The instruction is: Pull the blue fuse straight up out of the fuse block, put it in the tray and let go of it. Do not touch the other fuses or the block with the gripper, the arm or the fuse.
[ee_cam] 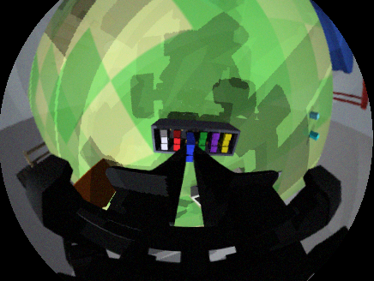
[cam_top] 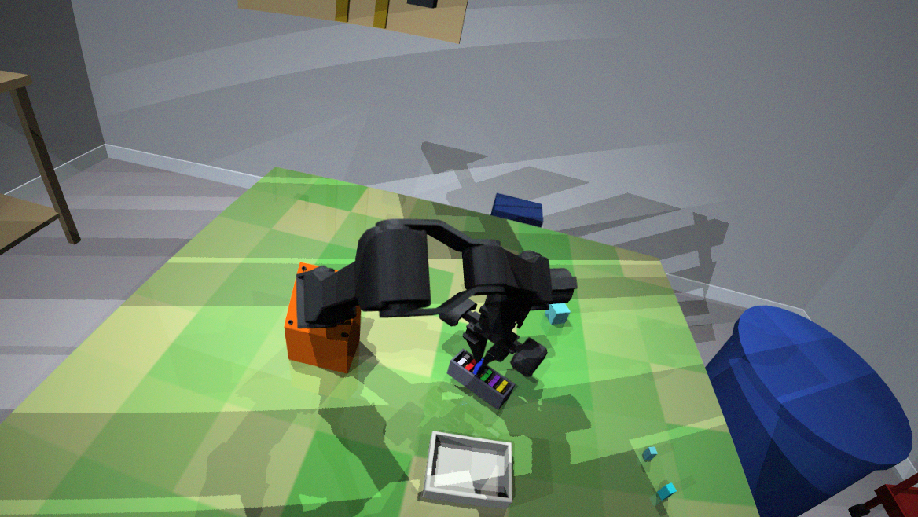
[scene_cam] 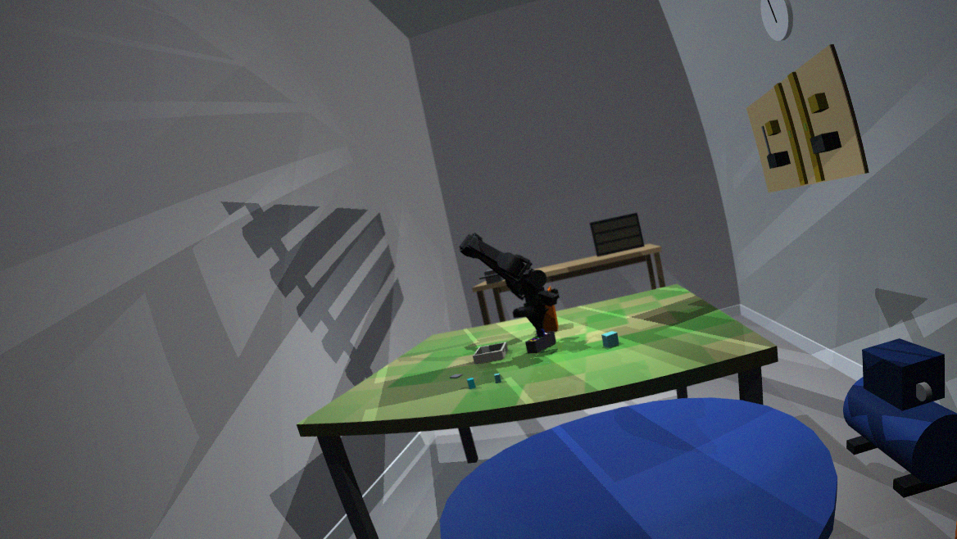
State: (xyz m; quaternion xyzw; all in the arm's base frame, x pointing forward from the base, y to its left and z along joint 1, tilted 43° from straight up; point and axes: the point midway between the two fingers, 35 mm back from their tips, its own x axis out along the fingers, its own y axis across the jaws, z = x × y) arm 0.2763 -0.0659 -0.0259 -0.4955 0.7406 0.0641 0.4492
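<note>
The tray is 20 mm behind my gripper tip, 180 mm to the right of it and 50 mm below it. Round my gripper tip: blue fuse (10 mm below); then small grey flat piece (160 mm ahead, 290 mm to the right, 60 mm below).
</note>
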